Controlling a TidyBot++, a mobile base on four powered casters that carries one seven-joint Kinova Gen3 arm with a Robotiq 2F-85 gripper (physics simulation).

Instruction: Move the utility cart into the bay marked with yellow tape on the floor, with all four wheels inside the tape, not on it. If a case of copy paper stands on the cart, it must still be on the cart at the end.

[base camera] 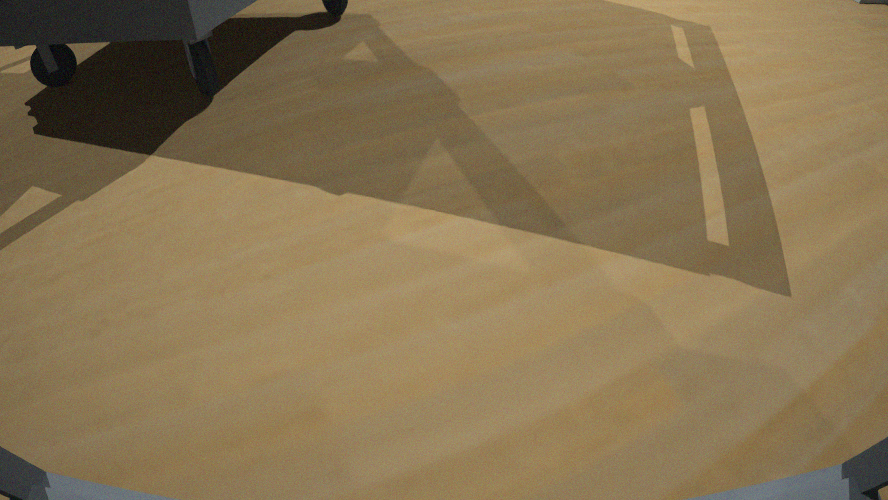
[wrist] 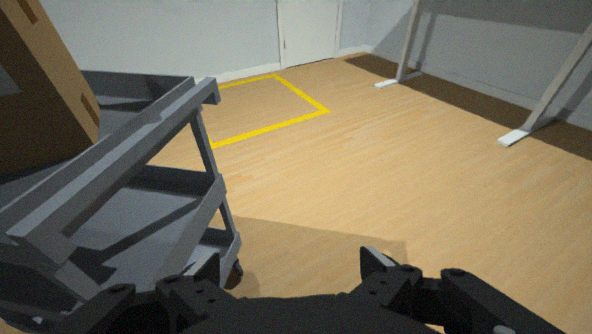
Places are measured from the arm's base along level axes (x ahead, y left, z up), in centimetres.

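Pixels of known places: gripper, fingertip midpoint: [wrist: 290,265].
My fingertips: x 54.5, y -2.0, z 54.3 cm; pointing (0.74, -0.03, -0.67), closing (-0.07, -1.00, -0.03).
Behind a point stands the place of what it marks.
The grey utility cart [base camera: 118,21] {x 72.3, y 46.1, z -23.4 cm} [wrist: 200,205] {x 97.4, y 21.3, z 14.3 cm} stands at the left in the wrist view, its handle bar toward me; three of its dark wheels show at the upper left in the base camera view. A brown cardboard case [wrist: 55,80] {x 94.2, y 35.0, z 53.0 cm} stands on its top shelf. The bay of yellow tape [wrist: 270,130] {x 223.9, y 0.9, z -40.2 cm} lies on the floor beyond the cart, near the far wall; its left part is hidden behind the cart. My gripper [wrist: 290,265] {x 54.5, y -2.0, z 54.3 cm} is open and empty, to the right of the cart's near end.
A white door [wrist: 307,32] {x 380.7, y -54.1, z -2.6 cm} is in the far wall behind the bay. At the right, a table or board on grey legs [wrist: 555,80] {x 190.7, y -192.7, z 0.2 cm} with white feet [wrist: 513,137] stands along the wall. Shadows lie across the wooden floor [base camera: 372,347] {x 31.9, y 5.5, z -39.7 cm}.
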